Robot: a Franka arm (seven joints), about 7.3 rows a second.
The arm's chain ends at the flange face. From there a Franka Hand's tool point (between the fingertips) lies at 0.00 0.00 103.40 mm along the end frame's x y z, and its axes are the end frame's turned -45 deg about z.
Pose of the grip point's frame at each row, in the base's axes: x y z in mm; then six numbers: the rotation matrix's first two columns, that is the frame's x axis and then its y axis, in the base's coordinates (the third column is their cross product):
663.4 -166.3 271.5 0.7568 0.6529 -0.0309 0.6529 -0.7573 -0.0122
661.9 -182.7 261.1 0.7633 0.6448 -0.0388 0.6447 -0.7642 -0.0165
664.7 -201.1 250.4 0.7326 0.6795 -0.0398 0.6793 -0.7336 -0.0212
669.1 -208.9 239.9 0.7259 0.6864 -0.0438 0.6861 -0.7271 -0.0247
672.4 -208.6 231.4 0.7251 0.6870 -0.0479 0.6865 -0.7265 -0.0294
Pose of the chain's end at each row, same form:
666.6 -165.2 374.8 0.9968 -0.0738 -0.0305 -0.0735 -0.9972 0.0132
666.1 -181.4 364.4 0.9956 -0.0844 -0.0391 -0.0839 -0.9963 0.0158
669.2 -199.9 353.7 0.9984 -0.0383 -0.0431 -0.0377 -0.9992 0.0132
674.1 -207.6 343.2 0.9984 -0.0288 -0.0484 -0.0281 -0.9995 0.0135
678.1 -207.4 334.6 0.9982 -0.0279 -0.0547 -0.0273 -0.9995 0.0131

